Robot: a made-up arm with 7 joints. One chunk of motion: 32 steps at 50 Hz.
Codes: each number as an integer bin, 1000 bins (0 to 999) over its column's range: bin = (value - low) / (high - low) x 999, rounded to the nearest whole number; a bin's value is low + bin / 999 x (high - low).
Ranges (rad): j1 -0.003..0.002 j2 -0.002..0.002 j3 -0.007..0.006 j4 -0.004..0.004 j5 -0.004..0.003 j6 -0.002..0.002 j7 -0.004..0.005
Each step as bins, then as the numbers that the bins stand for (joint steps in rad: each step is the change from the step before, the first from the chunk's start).
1 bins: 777 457 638 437 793 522 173
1 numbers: 0.00089 -0.00017 0.00130 -0.00050 0.00156 0.00009 -0.00244
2 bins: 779 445 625 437 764 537 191
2 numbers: 0.00090 -0.00022 0.00113 -0.00050 0.00135 0.00015 -0.00228
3 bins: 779 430 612 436 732 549 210
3 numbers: 0.00090 -0.00028 0.00096 -0.00051 0.00113 0.00020 -0.00211
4 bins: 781 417 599 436 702 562 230
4 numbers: 0.00091 -0.00033 0.00079 -0.00051 0.00092 0.00025 -0.00193
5 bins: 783 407 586 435 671 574 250
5 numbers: 0.00092 -0.00037 0.00063 -0.00052 0.00070 0.00030 -0.00175
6 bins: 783 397 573 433 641 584 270
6 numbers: 0.00092 -0.00041 0.00046 -0.00053 0.00049 0.00034 -0.00157
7 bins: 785 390 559 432 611 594 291
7 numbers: 0.00093 -0.00044 0.00027 -0.00054 0.00028 0.00038 -0.00138
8 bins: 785 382 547 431 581 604 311
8 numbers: 0.00093 -0.00047 0.00012 -0.00055 0.00007 0.00042 -0.00120
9 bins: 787 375 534 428 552 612 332
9 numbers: 0.00094 -0.00050 -0.00005 -0.00057 -0.00013 0.00045 -0.00101
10 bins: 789 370 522 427 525 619 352
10 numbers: 0.00095 -0.00052 -0.00021 -0.00058 -0.00032 0.00048 -0.00083
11 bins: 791 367 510 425 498 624 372
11 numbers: 0.00096 -0.00053 -0.00036 -0.00060 -0.00051 0.00050 -0.00065
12 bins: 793 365 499 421 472 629 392
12 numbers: 0.00097 -0.00054 -0.00051 -0.00063 -0.00069 0.00052 -0.00047
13 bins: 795 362 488 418 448 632 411
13 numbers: 0.00098 -0.00055 -0.00065 -0.00065 -0.00086 0.00053 -0.00030
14 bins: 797 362 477 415 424 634 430
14 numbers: 0.00099 -0.00055 -0.00079 -0.00068 -0.00103 0.00054 -0.00013
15 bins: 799 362 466 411 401 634 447
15 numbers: 0.00100 -0.00055 -0.00094 -0.00071 -0.00119 0.00054 0.00003
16 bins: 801 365 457 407 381 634 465
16 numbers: 0.00101 -0.00054 -0.00105 -0.00074 -0.00133 0.00054 0.00019
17 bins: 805 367 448 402 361 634 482
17 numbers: 0.00103 -0.00053 -0.00117 -0.00078 -0.00147 0.00054 0.00034
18 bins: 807 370 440 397 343 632 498
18 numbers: 0.00104 -0.00052 -0.00127 -0.00082 -0.00160 0.00053 0.00049
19 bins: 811 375 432 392 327 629 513
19 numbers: 0.00106 -0.00050 -0.00138 -0.00086 -0.00171 0.00052 0.00062
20 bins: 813 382 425 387 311 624 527
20 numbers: 0.00107 -0.00047 -0.00147 -0.00090 -0.00182 0.00050 0.00075
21 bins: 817 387 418 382 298 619 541
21 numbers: 0.00109 -0.00045 -0.00156 -0.00094 -0.00191 0.00048 0.00087
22 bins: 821 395 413 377 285 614 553
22 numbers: 0.00111 -0.00042 -0.00163 -0.00098 -0.00200 0.00046 0.00098
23 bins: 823 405 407 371 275 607 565
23 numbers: 0.00112 -0.00038 -0.00170 -0.00103 -0.00207 0.00043 0.00109
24 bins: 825 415 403 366 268 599 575
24 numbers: 0.00113 -0.00034 -0.00176 -0.00107 -0.00212 0.00040 0.00118
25 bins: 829 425 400 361 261 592 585
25 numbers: 0.00115 -0.00030 -0.00179 -0.00111 -0.00217 0.00037 0.00127
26 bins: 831 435 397 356 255 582 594
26 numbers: 0.00116 -0.00026 -0.00183 -0.00115 -0.00221 0.00033 0.00135
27 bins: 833 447 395 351 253 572 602
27 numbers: 0.00117 -0.00021 -0.00186 -0.00119 -0.00223 0.00029 0.00142
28 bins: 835 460 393 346 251 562 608
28 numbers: 0.00118 -0.00016 -0.00189 -0.00123 -0.00224 0.00025 0.00148
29 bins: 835 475 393 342 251 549 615
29 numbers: 0.00118 -0.00010 -0.00189 -0.00126 -0.00224 0.00020 0.00154
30 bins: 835 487 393 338 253 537 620
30 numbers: 0.00118 -0.00005 -0.00189 -0.00129 -0.00223 0.00015 0.00159
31 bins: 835 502 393 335 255 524 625
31 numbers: 0.00118 0.00001 -0.00189 -0.00132 -0.00221 0.00010 0.00163
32 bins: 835 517 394 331 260 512 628
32 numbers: 0.00118 0.00007 -0.00187 -0.00135 -0.00218 0.00005 0.00166
